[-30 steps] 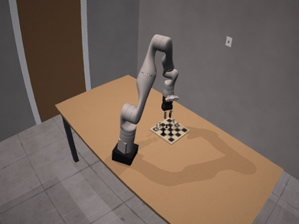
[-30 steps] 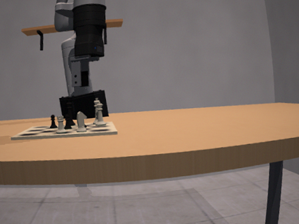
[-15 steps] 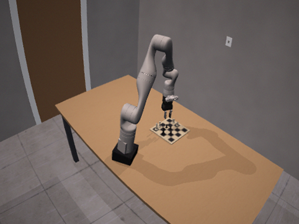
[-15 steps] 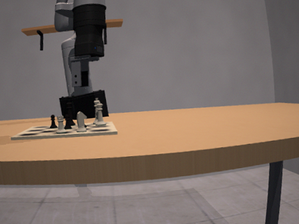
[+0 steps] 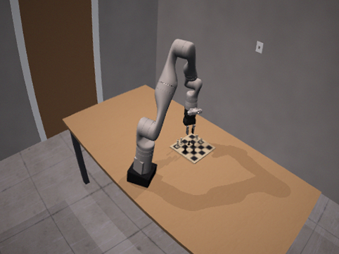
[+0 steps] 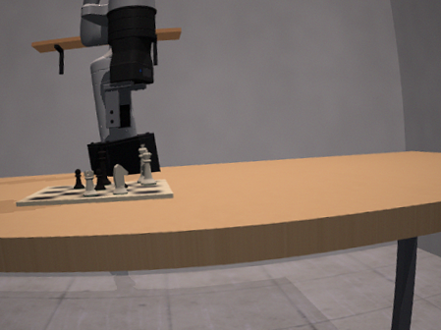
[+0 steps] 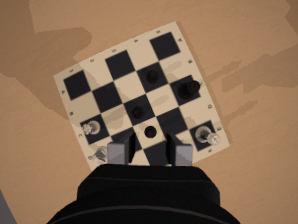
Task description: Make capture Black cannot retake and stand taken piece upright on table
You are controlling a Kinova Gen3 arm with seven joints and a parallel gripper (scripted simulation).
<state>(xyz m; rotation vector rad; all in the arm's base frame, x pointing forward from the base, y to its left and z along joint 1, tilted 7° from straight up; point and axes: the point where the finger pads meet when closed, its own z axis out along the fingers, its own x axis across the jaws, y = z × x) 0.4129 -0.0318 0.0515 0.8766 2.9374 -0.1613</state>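
Right now the chessboard is 110 mm below my hand and 40 mm to the right of it. Round my hand: tall white piece: 80 mm below, 70 mm behind, 40 mm to the left.
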